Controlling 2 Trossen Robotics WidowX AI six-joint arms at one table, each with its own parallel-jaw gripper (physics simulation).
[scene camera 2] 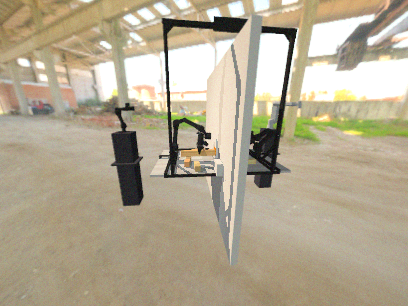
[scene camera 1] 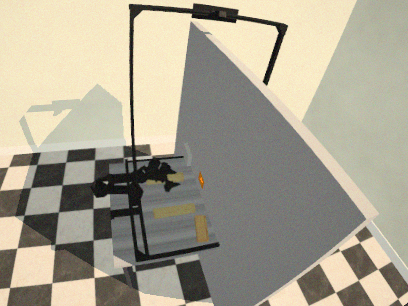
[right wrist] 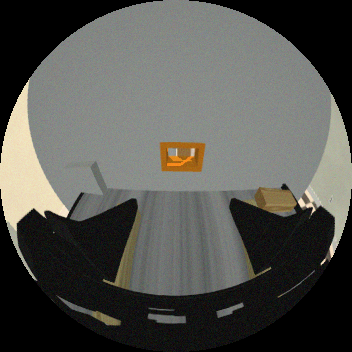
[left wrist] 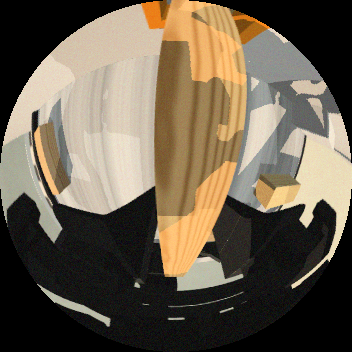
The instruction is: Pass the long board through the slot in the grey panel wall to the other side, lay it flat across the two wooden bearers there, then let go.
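Places are measured from the left arm's base along level axes (x ahead, y left, z up), in centimetres.
Pixels of known places: left gripper, between the fingertips: (scene camera 2: 199,153) (left wrist: 182,189); right gripper, between the fingertips: (scene camera 1: 178,178) (right wrist: 185,204); left arm's base, origin of its link: (left wrist: 159,253); right arm's base, origin of its link: (scene camera 2: 257,156) (scene camera 1: 134,201).
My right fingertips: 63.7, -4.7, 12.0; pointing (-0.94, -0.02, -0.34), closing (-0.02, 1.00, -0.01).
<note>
For each thing: its middle in the pictures, then the offset to it from my right fingertips, as dx, dy, dz. "spot": a spot on its surface instead.
- long board, middle of its body: (left wrist: 182,205) (scene camera 2: 198,152) -37.9, +1.1, -5.7
- orange-framed slot, a spot on its surface: (right wrist: 182,168) (scene camera 1: 200,183) spot: -15.3, +0.6, -6.6
- wooden block, middle of its body: (right wrist: 277,199) (scene camera 1: 201,228) -8.1, +30.1, -12.0
- grey bracket, a spot on its surface: (right wrist: 98,177) spot: -13.9, -22.3, -8.6
The long board (scene camera 2: 192,152) (left wrist: 200,125) is held level above the table, pointing at the grey panel wall (scene camera 1: 250,150) (scene camera 2: 248,100) (right wrist: 180,75). My left gripper (scene camera 2: 200,150) (left wrist: 182,189) is shut on it. The board's far end reaches the orange-framed slot (scene camera 1: 201,180) (right wrist: 182,168); its end face shows through the opening in the right wrist view, and I cannot tell how deep it sits. My right gripper (scene camera 1: 176,179) (right wrist: 185,204) is open and empty on the other side, facing the slot. Two pale wooden bearers (scene camera 1: 174,211) (right wrist: 127,255) lie there, partly hidden by the right arm and fingers.
A wooden block (scene camera 1: 201,229) (right wrist: 276,199) lies near the panel on the bearer side. Two smaller blocks (scene camera 2: 187,162) (scene camera 2: 197,166) lie on the left arm's side. A grey bracket (scene camera 1: 187,154) (right wrist: 98,177) stands against the panel. A black frame (scene camera 1: 132,85) (scene camera 2: 167,75) surrounds the table.
</note>
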